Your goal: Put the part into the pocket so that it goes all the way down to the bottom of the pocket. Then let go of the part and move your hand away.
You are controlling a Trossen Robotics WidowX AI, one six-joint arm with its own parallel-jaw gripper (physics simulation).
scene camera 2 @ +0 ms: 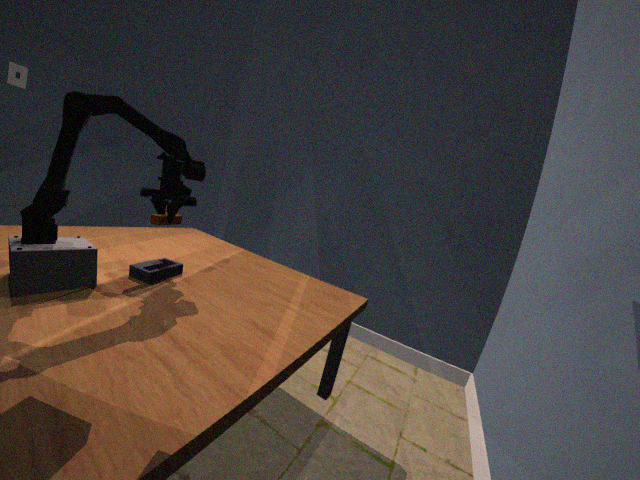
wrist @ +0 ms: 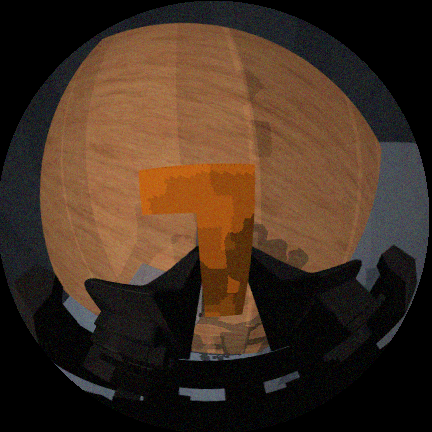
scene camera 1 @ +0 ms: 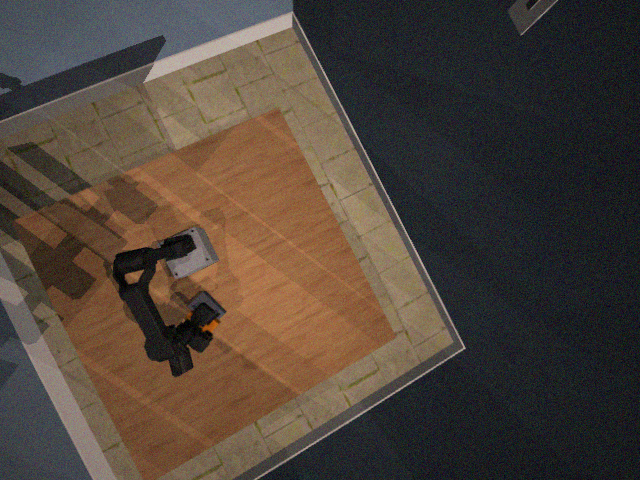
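Seen in the pictures: gripper, fingertip midpoint: (scene camera 2: 165, 222) (wrist: 221, 249) (scene camera 1: 200, 321); arm's base, origin of the base link: (scene camera 2: 38, 241) (scene camera 1: 186, 244).
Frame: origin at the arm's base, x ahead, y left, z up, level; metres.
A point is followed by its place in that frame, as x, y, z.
Note:
The orange L-shaped part (scene camera 1: 211, 324) {0.337, 0.001, 0.096} (scene camera 2: 156, 219) {0.270, -0.070, 0.086} (wrist: 215, 195) {0.349, -0.018, 0.096} is held roughly level, high above the table. My gripper (scene camera 2: 166, 217) {0.312, -0.041, 0.073} (wrist: 221, 249) {0.312, -0.041, 0.073} is shut on one leg of the part; the other leg sticks out to the left in the wrist view. The dark grey-blue block with the pocket (scene camera 1: 219, 309) {0.313, -0.012, -0.069} (scene camera 2: 165, 274) {0.297, -0.109, -0.090} lies on the table. In scene camera 1 the arm covers much of the block, and the part shows along its lower side. In scene camera 2 the pocket looks empty and apart from the part. A grey patch beside the left finger in the wrist view is unclear.
The arm's grey box base (scene camera 1: 192, 266) {0.095, -0.013, -0.001} (scene camera 2: 56, 271) {0.028, -0.099, -0.051} stands on the wooden table (scene camera 1: 289, 258) {0.236, 0.366, -0.105} (scene camera 2: 232, 330) {0.305, -0.467, -0.104} near the pocket block. Arm shadows and light stripes cross the table. The table's edge and a dark leg (scene camera 2: 333, 364) show in scene camera 2.

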